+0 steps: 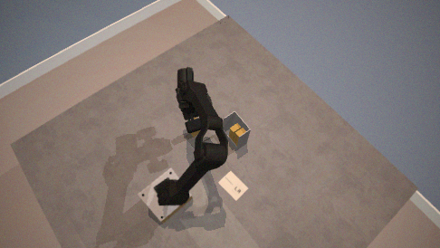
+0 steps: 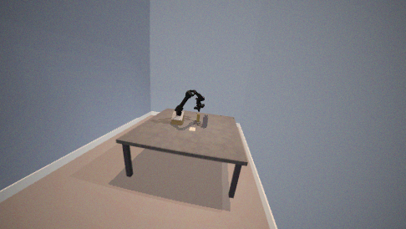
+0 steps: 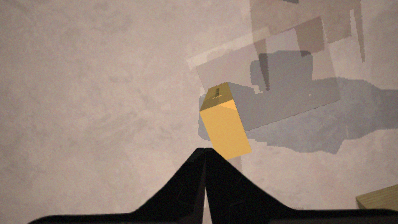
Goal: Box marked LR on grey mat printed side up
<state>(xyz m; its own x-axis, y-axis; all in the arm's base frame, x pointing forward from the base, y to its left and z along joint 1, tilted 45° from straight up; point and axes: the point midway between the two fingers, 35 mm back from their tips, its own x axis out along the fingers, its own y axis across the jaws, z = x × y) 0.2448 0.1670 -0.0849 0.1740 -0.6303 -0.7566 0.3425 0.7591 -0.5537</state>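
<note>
The grey mat lies 70 mm to the right of my gripper tip and 150 mm below it.
</note>
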